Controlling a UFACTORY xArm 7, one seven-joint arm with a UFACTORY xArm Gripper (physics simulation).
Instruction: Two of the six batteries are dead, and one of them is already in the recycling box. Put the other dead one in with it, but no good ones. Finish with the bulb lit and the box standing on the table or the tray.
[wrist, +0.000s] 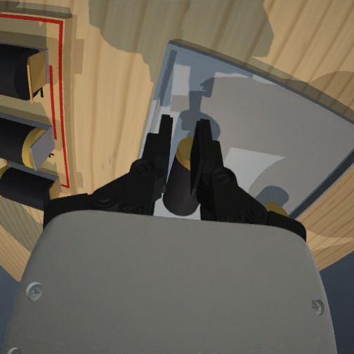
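A black battery with a gold end (180, 192) stands in a grey, low-rimmed tray or box (270, 120); I cannot tell whether this is the recycling box. My gripper (182, 135) is nearly closed, with a narrow gap and nothing gripped. Its fingers overlap the battery in the view, and the right finger hides part of its gold end. Another gold end (275, 208) shows behind the right finger linkage. At the left, a top battery (14, 74), a middle battery (11, 142) and a lower battery (24, 188) lie in holders. The bulb does not show.
The holders sit on a wooden board (30, 30) with red lines at the left. Wood-grain table (110, 115) lies between this board and the grey tray. The tray's raised rims run along its back and right sides. Shadows of the arm cross the tray and table.
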